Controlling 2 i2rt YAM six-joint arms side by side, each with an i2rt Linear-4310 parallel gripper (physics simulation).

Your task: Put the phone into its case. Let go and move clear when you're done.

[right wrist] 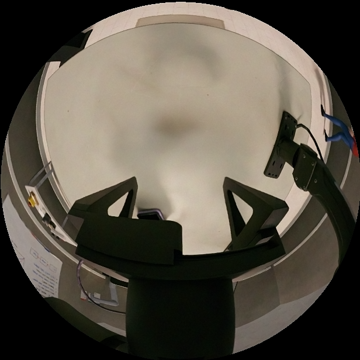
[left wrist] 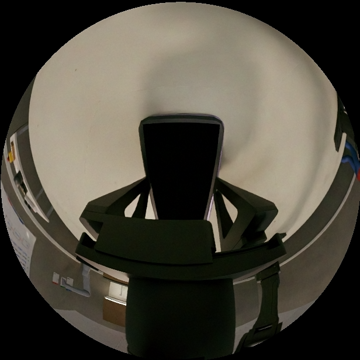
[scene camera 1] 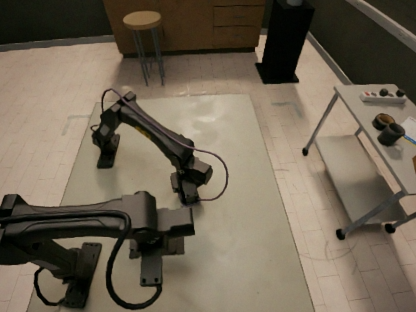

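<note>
The phone (left wrist: 182,155) is black-screened and dark-edged, screen up, between the left gripper's fingers. My left gripper (left wrist: 180,181) (scene camera 1: 188,194) is shut on the phone's long sides. Thin strips of the purple case (left wrist: 210,209) (right wrist: 160,213) show along the phone's edges; the phone covers most of the case. The two look closely lined up, but whether the phone is fully seated is hidden. My right gripper (right wrist: 180,181) (scene camera 1: 151,272) is open and empty, apart from the phone and case, which show partly behind its left-hand finger in the right wrist view.
Both arms stand on a pale grey table top (scene camera 1: 250,215). A wheeled cart (scene camera 1: 350,90) with a power strip and two dark cups stands at the right. A wooden stool (scene camera 1: 142,20) and a black pedestal (scene camera 1: 287,42) stand at the back.
</note>
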